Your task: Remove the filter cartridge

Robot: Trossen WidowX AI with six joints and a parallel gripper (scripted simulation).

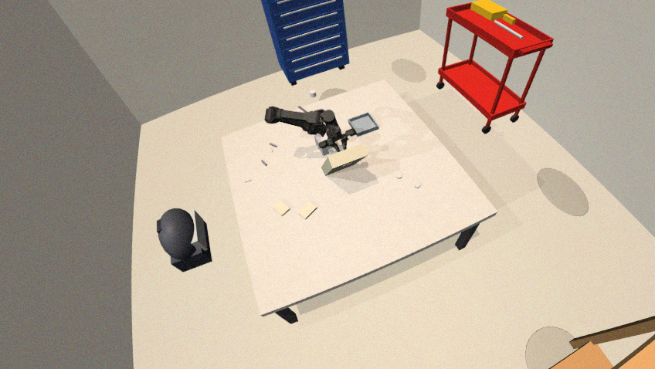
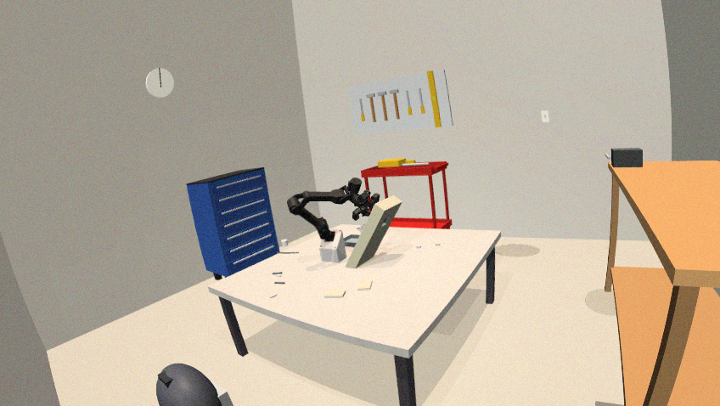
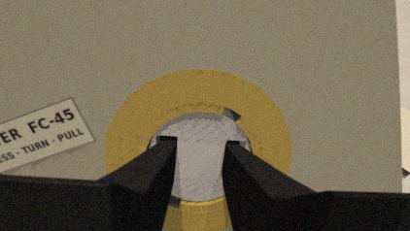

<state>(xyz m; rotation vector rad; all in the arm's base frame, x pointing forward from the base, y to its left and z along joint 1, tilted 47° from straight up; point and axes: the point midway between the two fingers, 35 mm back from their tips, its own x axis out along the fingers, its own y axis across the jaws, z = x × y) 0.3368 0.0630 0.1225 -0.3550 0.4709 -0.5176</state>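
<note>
My gripper tip is now 1 cm short of the round grey filter cartridge and 1 cm above it. From my gripper tip the other things lie so: grey tray 37 cm behind, 34 cm to the left, 27 cm below.
</note>
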